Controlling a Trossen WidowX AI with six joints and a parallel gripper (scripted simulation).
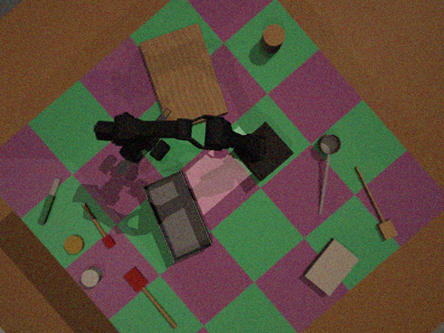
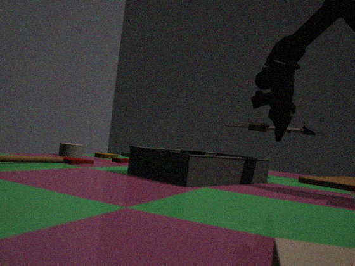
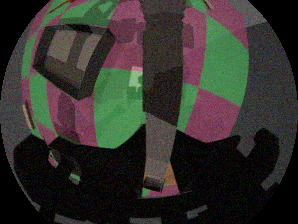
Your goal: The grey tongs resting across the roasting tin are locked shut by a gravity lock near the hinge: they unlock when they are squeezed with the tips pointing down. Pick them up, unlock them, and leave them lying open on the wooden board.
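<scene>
The wooden board lies 220 mm behind my gripper tip, 150 mm to the right of it and 100 mm below it. Round my gripper tip: roasting tin 60 mm ahead, 290 mm to the left, 80 mm below; beige block 340 mm behind, 760 mm to the left, 90 mm below; knife 460 mm ahead, 20 mm to the right, 100 mm below.
</scene>
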